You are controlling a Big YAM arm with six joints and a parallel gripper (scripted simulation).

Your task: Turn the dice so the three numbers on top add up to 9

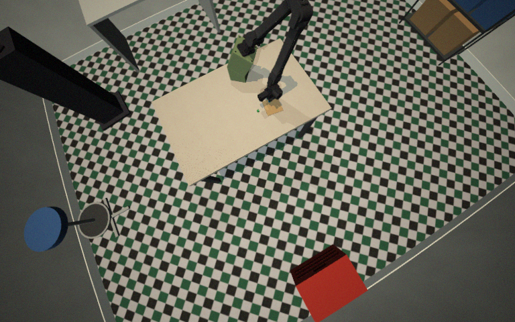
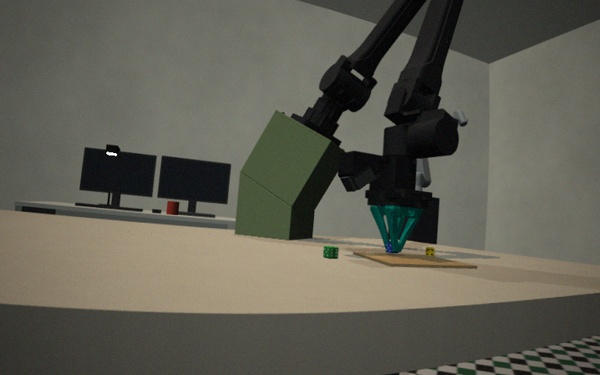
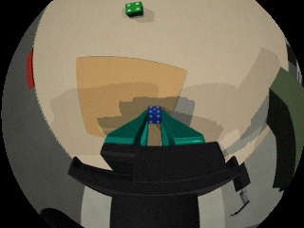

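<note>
Right now my hand is right at the blue die. The rest, counted from my hand: green die 13 cm to the right, 2 cm ahead, 1 cm below; then yellow die 11 cm to the left, 2 cm behind, 1 cm below; then mat 5 cm ahead, 2 cm below.
</note>
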